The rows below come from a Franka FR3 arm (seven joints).
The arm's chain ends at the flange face. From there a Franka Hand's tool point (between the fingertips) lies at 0.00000 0.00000 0.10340 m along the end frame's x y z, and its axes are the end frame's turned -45 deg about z.
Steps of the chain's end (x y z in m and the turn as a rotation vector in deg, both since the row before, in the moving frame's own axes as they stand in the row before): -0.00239, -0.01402, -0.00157, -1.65, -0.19, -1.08; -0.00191, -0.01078, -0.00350, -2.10, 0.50, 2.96
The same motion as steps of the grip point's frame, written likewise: 0.00589, -0.00972, -0.00161, -1.03, -1.30, -1.08; 0.00415, -0.00571, -0.00357, -1.84, -1.13, 2.96
